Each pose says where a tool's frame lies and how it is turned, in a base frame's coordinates. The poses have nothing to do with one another.
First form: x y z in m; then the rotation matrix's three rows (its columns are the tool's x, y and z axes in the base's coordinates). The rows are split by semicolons.
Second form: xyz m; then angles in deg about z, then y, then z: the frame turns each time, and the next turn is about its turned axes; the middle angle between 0 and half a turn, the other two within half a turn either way. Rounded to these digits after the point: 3 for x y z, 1 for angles. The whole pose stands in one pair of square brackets.
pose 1, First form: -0.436 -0.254 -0.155; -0.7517 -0.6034 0.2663; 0.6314 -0.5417 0.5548; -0.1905 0.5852 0.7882
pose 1, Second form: [-0.436 -0.254 -0.155 64.4 38.0 72.0]
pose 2, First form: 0.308 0.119 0.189; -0.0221 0.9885 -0.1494; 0.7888 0.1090 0.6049; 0.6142 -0.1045 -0.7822
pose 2, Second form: [0.308 0.119 0.189 103.9 141.5 -170.3]
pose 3, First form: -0.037 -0.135 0.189; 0.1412 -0.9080 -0.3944; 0.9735 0.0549 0.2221; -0.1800 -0.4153 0.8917
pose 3, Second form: [-0.037 -0.135 0.189 150.6 26.9 -66.6]
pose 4, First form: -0.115 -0.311 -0.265; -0.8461 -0.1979 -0.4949; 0.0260 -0.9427 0.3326; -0.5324 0.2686 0.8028
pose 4, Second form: [-0.115 -0.311 -0.265 146.1 36.6 26.8]
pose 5, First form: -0.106 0.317 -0.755; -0.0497 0.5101 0.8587; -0.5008 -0.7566 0.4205; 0.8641 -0.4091 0.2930
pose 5, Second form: [-0.106 0.317 -0.755 26.1 73.0 -154.7]
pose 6, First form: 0.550 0.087 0.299; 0.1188 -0.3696 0.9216; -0.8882 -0.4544 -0.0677; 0.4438 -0.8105 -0.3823
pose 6, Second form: [0.550 0.087 0.299 -4.2 112.5 -118.7]
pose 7, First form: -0.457 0.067 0.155; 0.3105 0.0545 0.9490; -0.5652 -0.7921 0.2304; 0.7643 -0.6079 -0.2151
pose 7, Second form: [-0.457 0.067 0.155 13.6 102.4 -141.5]
